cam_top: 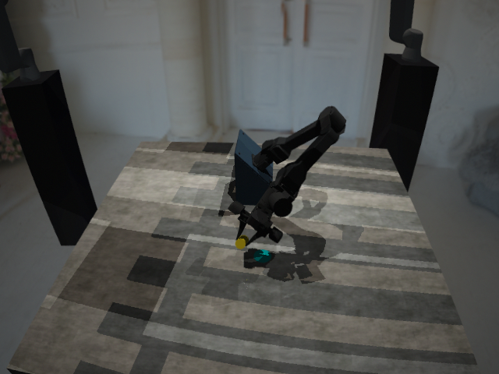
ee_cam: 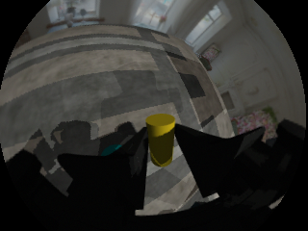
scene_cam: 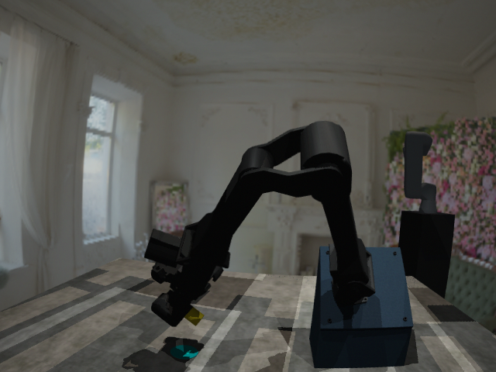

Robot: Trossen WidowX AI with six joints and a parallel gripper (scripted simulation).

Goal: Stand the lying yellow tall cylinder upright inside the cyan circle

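The cyan circle lies 10 mm behind my gripper tip, 70 mm to the left of it and 80 mm below it. From my gripper tip the other things lie so: yellow tall cylinder: 20 mm behind, 10 mm below.
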